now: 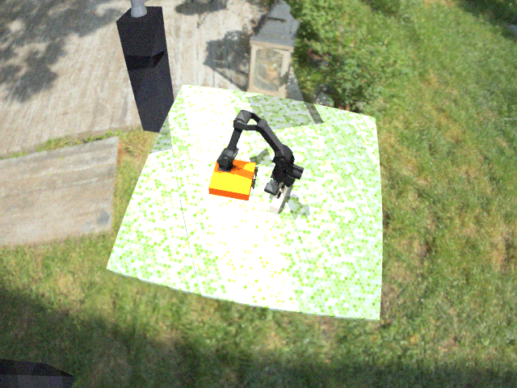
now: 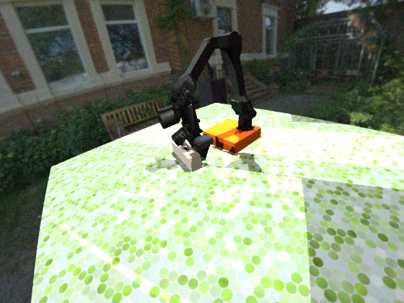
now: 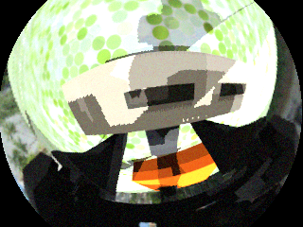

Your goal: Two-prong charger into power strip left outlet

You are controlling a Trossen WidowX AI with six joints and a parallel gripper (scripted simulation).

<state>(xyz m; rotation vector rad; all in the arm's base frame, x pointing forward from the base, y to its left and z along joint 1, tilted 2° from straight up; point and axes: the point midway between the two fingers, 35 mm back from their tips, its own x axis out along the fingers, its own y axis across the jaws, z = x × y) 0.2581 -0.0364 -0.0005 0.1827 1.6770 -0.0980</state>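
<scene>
The two-prong charger lies 2 cm ahead of my gripper tip and 1 cm above it.
</scene>
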